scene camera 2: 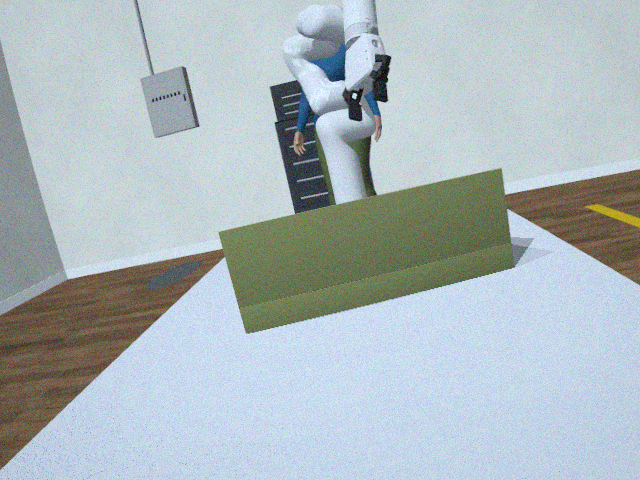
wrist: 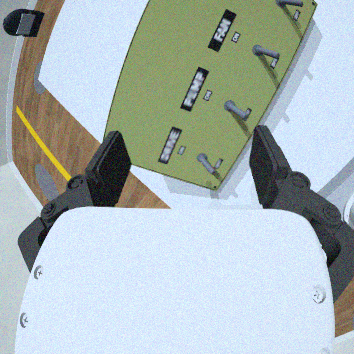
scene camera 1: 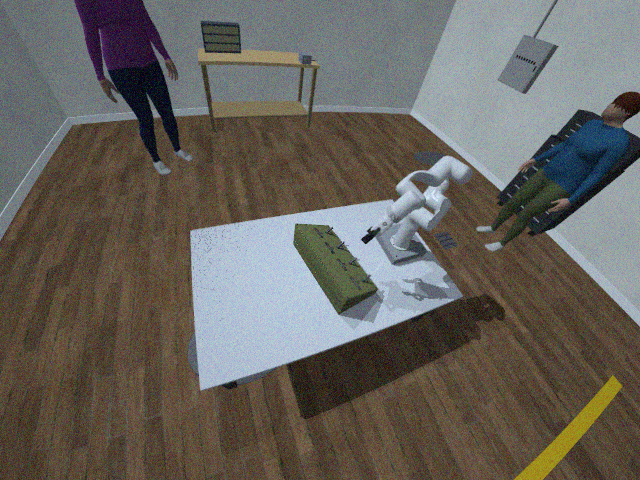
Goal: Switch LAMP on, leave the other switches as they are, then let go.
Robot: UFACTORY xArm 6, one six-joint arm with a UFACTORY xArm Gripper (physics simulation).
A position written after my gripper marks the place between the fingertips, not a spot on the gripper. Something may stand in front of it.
Observation:
In view: my gripper (scene camera 2: 367, 110) and a switch box (scene camera 2: 293, 268).
My gripper is seen too in the wrist view (wrist: 187, 144). The switch box also shows in the wrist view (wrist: 180, 72) and in scene camera 1 (scene camera 1: 342, 282).

